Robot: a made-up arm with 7 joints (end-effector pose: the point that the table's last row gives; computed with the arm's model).
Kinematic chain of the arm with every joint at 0, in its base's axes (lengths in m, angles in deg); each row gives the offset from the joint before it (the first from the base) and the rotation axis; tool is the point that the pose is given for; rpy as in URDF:
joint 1: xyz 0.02 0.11 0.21 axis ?
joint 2: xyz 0 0.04 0 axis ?
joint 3: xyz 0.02 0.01 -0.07 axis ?
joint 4: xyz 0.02 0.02 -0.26 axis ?
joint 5: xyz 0 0.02 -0.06 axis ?
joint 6: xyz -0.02 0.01 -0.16 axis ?
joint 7: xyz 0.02 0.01 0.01 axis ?
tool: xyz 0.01 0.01 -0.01 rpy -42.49 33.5 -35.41
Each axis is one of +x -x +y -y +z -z.
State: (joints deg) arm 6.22 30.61 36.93 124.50 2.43 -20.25 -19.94
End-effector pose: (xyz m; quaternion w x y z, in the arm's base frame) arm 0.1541 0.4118 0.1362 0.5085 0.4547 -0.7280 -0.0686
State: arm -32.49 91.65 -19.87 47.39 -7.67 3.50 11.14
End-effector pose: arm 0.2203 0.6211 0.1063 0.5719 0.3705 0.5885 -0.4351
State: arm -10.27 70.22 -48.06 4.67 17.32 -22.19 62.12
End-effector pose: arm 0.0795 0.6651 0.0304 0.6727 -0.1897 0.6057 -0.3803
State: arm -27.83 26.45 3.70 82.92 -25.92 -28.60 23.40
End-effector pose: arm 0.1127 0.3756 -0.1386 0.7046 0.1184 -0.0573 -0.6973
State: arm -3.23 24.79 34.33 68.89 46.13 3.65 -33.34
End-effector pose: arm 0.1594 0.4995 -0.1033 0.8808 -0.0398 -0.2987 0.3651
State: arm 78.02 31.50 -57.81 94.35 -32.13 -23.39 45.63
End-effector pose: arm 0.3855 0.1707 0.3230 0.1005 0.6436 -0.1406 -0.7456
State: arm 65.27 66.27 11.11 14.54 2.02 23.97 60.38
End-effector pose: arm 0.1940 0.6924 0.2310 0.9293 -0.1735 -0.2669 -0.1871
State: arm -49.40 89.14 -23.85 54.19 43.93 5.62 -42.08
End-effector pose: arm 0.1573 0.6179 0.0413 0.7565 0.5107 0.3709 -0.1712
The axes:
joint 1: -y
joint 2: +x
joint 3: +z
joint 4: -y
joint 5: +z
joint 6: +y
joint 7: -x

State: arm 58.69 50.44 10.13 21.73 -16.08 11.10 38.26
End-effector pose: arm 0.3202 0.6211 0.1751 0.9699 0.0389 -0.1111 -0.2133
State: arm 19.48 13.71 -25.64 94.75 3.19 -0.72 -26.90
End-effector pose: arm 0.3672 0.1988 0.0132 0.7950 0.0758 -0.5150 -0.3115
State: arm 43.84 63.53 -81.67 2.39 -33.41 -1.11 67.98
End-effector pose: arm 0.2603 0.6311 0.0647 0.4701 -0.0616 0.8330 -0.2853
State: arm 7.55 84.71 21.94 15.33 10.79 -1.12 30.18
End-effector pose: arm 0.0865 0.7008 0.2705 0.9720 0.2319 0.0333 -0.0171
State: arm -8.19 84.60 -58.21 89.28 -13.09 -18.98 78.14
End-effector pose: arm 0.1757 0.4546 -0.0049 0.0846 -0.2099 0.5437 -0.8082
